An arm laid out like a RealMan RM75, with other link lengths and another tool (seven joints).
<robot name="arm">
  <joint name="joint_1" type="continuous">
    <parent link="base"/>
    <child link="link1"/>
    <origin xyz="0 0 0.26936" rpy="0 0 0"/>
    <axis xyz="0 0 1"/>
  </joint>
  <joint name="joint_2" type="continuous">
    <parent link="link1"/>
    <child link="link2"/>
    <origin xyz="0 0 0" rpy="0 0 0"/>
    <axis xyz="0 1 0"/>
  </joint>
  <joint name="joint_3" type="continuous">
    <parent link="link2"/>
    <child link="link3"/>
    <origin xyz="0 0 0.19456" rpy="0 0 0"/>
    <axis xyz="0 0 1"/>
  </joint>
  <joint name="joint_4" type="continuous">
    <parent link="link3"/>
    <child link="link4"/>
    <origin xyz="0 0 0" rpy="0 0 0"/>
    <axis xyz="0 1 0"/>
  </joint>
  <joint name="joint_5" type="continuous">
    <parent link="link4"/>
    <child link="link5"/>
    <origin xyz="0 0 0.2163" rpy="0 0 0"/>
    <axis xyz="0 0 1"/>
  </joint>
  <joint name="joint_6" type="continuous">
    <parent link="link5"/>
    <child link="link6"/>
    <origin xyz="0 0 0" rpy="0 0 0"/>
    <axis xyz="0 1 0"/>
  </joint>
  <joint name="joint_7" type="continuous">
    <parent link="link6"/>
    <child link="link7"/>
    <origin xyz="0 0 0.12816" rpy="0 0 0"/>
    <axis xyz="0 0 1"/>
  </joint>
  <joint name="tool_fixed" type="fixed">
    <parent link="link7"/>
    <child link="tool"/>
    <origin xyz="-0.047 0.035 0.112" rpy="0 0.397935 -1.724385"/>
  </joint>
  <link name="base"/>
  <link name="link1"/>
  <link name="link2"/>
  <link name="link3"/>
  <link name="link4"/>
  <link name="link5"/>
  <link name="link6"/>
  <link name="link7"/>
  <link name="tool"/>
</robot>
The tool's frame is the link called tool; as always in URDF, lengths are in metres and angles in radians. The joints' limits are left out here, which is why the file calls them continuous.
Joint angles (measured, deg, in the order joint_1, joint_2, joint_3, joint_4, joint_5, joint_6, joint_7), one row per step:
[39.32 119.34 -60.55 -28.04 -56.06 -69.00 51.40]
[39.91 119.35 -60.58 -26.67 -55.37 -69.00 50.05]
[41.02 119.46 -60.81 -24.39 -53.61 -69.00 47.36]
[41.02 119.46 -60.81 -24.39 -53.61 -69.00 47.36]
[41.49 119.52 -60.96 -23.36 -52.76 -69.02 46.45]
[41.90 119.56 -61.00 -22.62 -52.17 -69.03 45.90]
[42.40 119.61 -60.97 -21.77 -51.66 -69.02 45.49]
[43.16 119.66 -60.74 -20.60 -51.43 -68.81 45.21]
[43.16 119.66 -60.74 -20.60 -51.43 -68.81 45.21]
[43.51 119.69 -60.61 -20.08 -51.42 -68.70 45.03]
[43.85 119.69 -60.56 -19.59 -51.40 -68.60 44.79]
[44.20 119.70 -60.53 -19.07 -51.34 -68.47 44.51]
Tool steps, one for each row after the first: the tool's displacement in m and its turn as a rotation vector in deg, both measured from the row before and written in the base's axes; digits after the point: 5 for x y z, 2 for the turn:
[0.00060 0.00060 -0.00307 0.30 -0.13 -0.12]
[-0.00064 0.00100 -0.00444 0.89 -0.06 -0.03]
[0.00000 0.00000 0.00000 0.00 0.00 0.00]
[-0.00015 0.00047 -0.00179 0.18 0.18 -0.15]
[-0.00048 0.00056 -0.00097 0.10 0.21 -0.11]
[-0.00055 0.00074 -0.00129 -0.06 0.27 -0.19]
[-0.00039 0.00156 -0.00272 -0.34 0.18 -0.41]
[0.00000 0.00000 0.00000 0.00 0.00 0.00]
[-0.00020 0.00060 -0.00158 -0.14 -0.02 -0.15]
[-0.00030 0.00042 -0.00169 -0.11 -0.12 -0.07]
[-0.00024 0.00048 -0.00185 -0.10 -0.13 -0.10]

